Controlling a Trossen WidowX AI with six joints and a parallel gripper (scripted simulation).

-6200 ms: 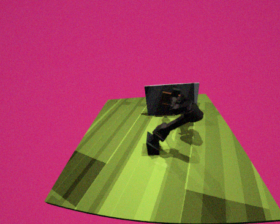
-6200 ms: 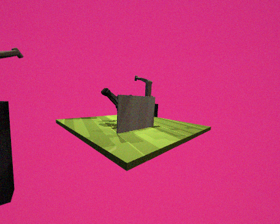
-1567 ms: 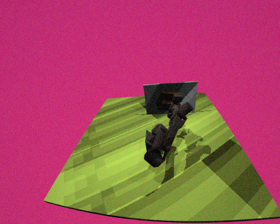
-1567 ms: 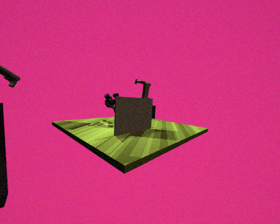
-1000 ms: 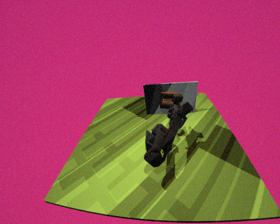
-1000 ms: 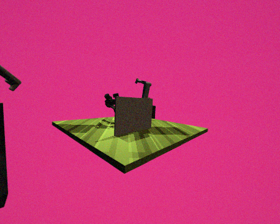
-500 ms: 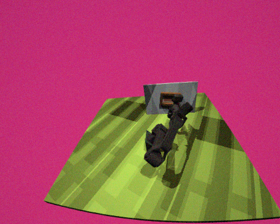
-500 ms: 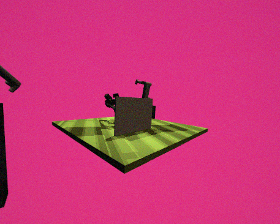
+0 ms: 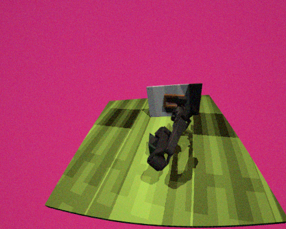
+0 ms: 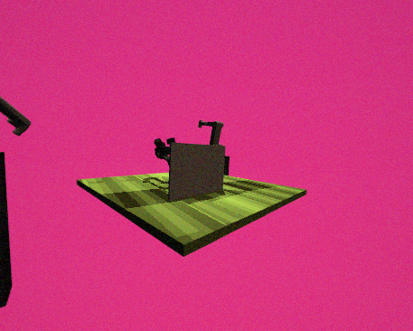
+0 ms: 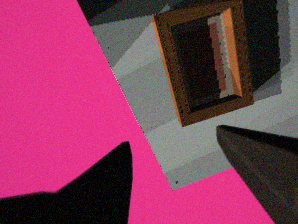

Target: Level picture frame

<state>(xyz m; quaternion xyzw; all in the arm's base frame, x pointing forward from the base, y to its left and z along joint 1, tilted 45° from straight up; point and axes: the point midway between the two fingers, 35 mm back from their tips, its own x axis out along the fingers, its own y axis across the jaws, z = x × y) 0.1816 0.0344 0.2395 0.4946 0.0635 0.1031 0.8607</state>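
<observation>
Right now my gripper tip is 200 mm short of the picture frame, 90 mm above it and 30 mm to the right of it. The rest, counted from my gripper tip: grey wall panel: 210 mm ahead, 100 mm below, 30 mm to the left.
</observation>
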